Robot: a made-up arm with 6 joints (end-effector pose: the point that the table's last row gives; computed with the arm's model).
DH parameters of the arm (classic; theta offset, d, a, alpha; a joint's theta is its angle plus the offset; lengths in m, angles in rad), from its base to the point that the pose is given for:
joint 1: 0 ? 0.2 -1.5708
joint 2: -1.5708 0 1.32 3.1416
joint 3: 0 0 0.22 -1.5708
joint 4: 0 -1.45 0 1.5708
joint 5: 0 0 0 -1.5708
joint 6: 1.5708 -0.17 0 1.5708
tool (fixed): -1.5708 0 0 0
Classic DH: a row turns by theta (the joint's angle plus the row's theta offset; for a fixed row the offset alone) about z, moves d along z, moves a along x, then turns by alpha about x.
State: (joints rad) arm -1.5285 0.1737 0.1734 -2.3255 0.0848 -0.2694
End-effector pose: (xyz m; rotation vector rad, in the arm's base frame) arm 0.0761 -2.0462 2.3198 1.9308 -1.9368 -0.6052
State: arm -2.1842 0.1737 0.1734 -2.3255 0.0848 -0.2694
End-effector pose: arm -1.1873 -1.6683 2.3198 1.2585 -2.5660 -0.7609
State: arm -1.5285 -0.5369 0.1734 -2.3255 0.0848 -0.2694
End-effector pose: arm 0.0156 -0.6155 3.1595 1.4805 -1.8226 0.1202
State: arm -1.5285 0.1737 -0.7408 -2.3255 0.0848 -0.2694
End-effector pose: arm 0.0564 -1.5818 0.9554 -1.9715 1.4907 1.4612
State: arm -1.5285 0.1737 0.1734 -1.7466 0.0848 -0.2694
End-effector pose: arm 0.0724 -2.0463 2.3271 1.5132 -1.5618 -1.0019
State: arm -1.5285 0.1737 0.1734 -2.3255 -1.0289 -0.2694
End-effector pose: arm 0.1891 -1.9597 2.4295 1.9216 -0.9758 0.3481
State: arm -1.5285 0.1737 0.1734 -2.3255 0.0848 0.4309
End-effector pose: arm 0.0761 -2.0462 2.3198 1.4725 -1.4397 -1.1014
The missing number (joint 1, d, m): 0.81
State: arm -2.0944 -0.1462 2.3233 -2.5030 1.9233 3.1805
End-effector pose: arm 0.4868 1.0333 2.9103 -0.3691 -0.7393 -2.5377
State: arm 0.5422 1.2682 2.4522 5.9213 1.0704 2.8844
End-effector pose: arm 1.4876 0.8345 2.7574 -0.8568 -0.5552 -1.9339
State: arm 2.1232 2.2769 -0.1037 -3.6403 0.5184 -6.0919
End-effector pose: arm -0.1120 0.1050 -1.2541 0.3355 0.1356 -1.2810
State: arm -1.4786 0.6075 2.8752 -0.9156 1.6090 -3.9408
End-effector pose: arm -0.1545 0.2078 2.7931 -0.0840 1.7278 1.8776
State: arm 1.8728 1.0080 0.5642 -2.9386 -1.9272 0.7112
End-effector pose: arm -0.8438 2.6006 1.2568 -1.3326 -1.1765 -1.6160
